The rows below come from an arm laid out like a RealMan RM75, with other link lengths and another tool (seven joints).
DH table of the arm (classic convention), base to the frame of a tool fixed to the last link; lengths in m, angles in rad. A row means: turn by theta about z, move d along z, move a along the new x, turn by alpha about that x. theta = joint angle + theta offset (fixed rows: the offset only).
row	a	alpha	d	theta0
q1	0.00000	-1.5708	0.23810	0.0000
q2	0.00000	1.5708	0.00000	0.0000
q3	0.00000	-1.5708	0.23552	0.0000
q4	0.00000	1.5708	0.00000	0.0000
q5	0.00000	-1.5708	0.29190	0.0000
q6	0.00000	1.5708	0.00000	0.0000
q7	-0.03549	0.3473	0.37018	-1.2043
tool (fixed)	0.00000	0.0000	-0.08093	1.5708
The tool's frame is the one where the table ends.
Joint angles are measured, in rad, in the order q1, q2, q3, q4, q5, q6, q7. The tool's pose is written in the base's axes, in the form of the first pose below.
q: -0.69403 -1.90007 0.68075 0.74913 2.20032 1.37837 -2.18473
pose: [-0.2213 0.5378 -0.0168], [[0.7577 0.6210 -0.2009], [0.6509 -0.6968 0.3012], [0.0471 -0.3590 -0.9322]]
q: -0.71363 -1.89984 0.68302 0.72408 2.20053 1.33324 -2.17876
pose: [-0.2201 0.5491 -0.0198], [[0.7571 0.6191 -0.2086], [0.6508 -0.6873 0.3226], [0.0563 -0.3800 -0.9233]]
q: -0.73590 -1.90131 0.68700 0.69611 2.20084 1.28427 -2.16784
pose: [-0.2180 0.5606 -0.0245], [[0.7596 0.6128 -0.2177], [0.6473 -0.6802 0.3439], [0.0627 -0.4022 -0.9134]]
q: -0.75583 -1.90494 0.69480 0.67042 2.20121 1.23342 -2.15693
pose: [-0.2166 0.5711 -0.0305], [[0.7621 0.6053 -0.2298], [0.6441 -0.6729 0.3638], [0.0656 -0.4252 -0.9027]]
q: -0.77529 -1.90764 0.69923 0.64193 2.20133 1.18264 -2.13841
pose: [-0.2164 0.5810 -0.0361], [[0.7665 0.5946 -0.2427], [0.6387 -0.6662 0.3850], [0.0673 -0.4501 -0.8904]]
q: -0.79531 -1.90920 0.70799 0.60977 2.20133 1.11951 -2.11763
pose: [-0.2183 0.5925 -0.0417], [[0.7702 0.5807 -0.2638], [0.6344 -0.6548 0.4109], [0.0659 -0.4839 -0.8727]]
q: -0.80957 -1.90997 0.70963 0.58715 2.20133 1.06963 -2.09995
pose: [-0.2204 0.6020 -0.0436], [[0.7725 0.5699 -0.2801], [0.6313 -0.6418 0.4354], [0.0684 -0.5132 -0.8555]]
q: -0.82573 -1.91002 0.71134 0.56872 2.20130 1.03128 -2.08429
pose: [-0.2194 0.6101 -0.0451], [[0.7783 0.5562 -0.2915], [0.6243 -0.6351 0.4549], [0.0679 -0.5360 -0.8415]]
